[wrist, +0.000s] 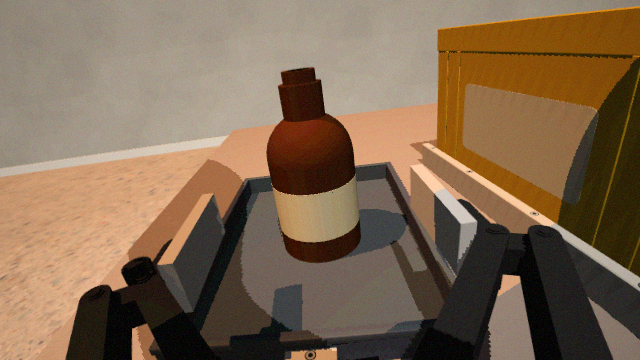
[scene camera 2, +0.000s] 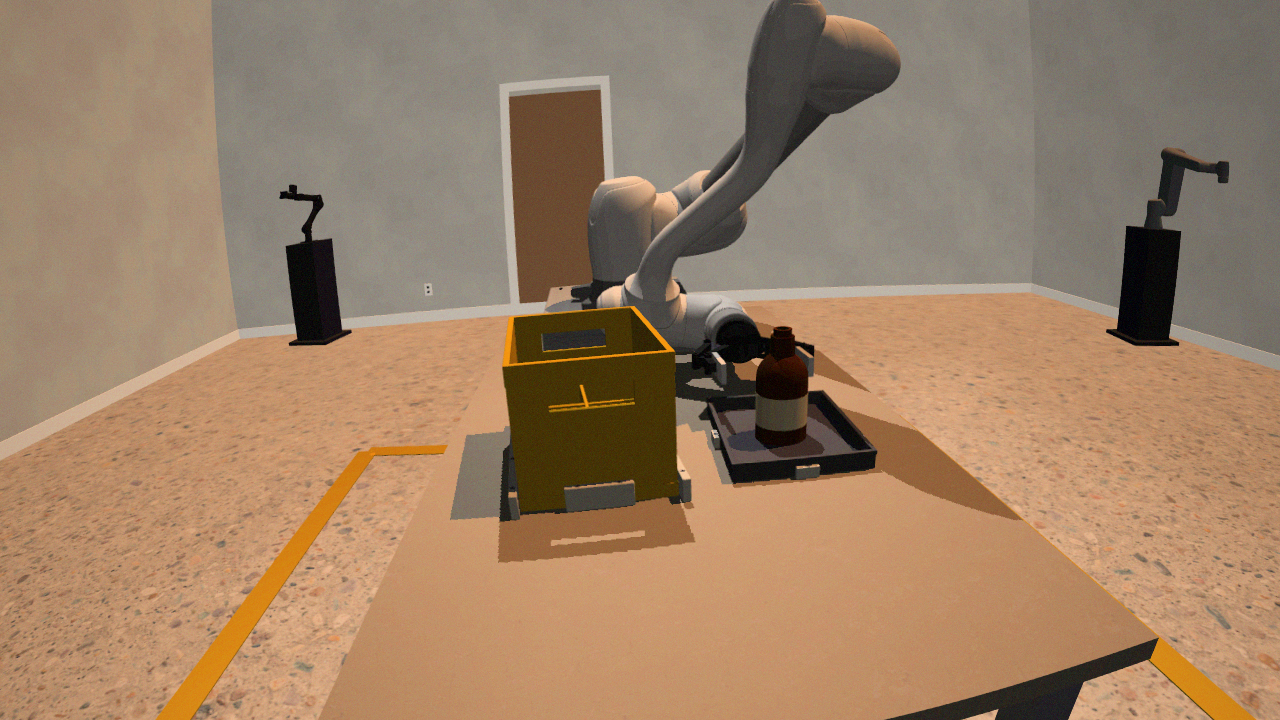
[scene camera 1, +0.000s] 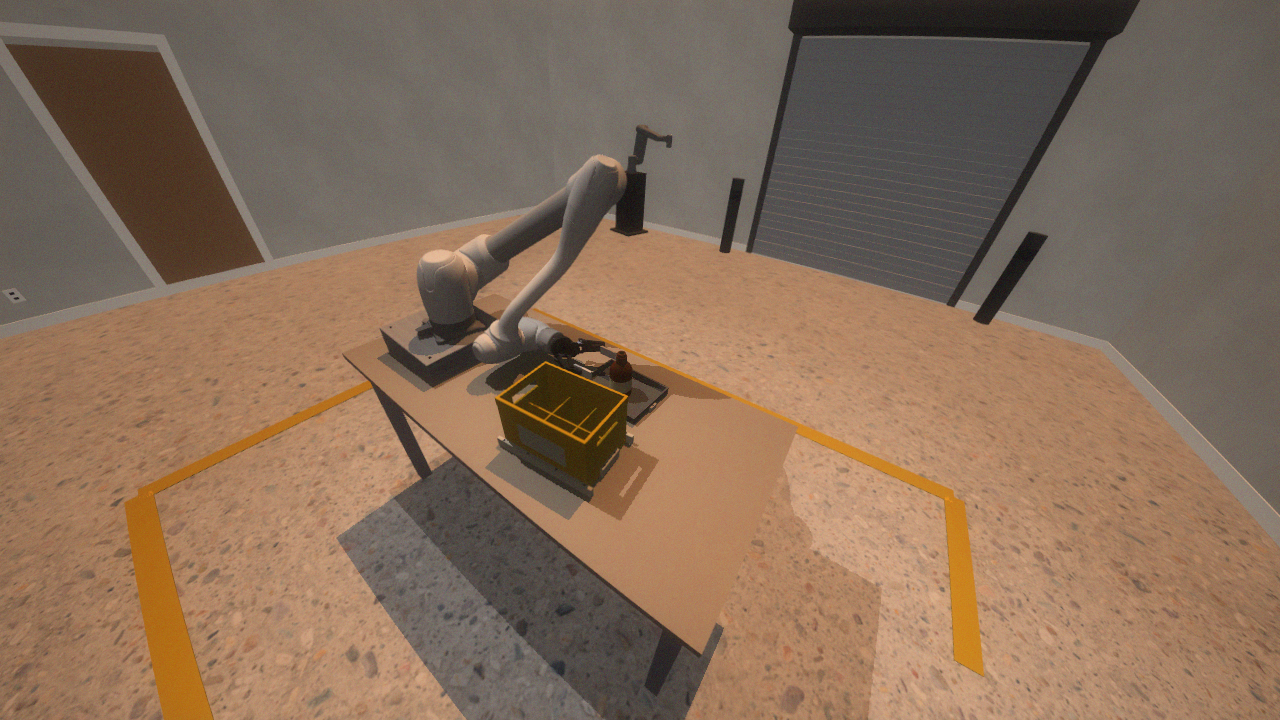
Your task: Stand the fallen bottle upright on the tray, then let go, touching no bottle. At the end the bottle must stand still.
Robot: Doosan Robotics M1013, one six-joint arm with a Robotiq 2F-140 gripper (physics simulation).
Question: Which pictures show the brown bottle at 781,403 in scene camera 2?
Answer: The wrist view, scene camera 2 and scene camera 1: all of them.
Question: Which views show the gripper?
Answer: The wrist view, scene camera 2 and scene camera 1: all of them.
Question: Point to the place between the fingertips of the gripper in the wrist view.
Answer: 314,199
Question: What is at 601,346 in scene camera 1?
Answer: The gripper.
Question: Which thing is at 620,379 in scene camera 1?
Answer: A brown bottle.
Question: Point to a brown bottle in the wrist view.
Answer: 310,156
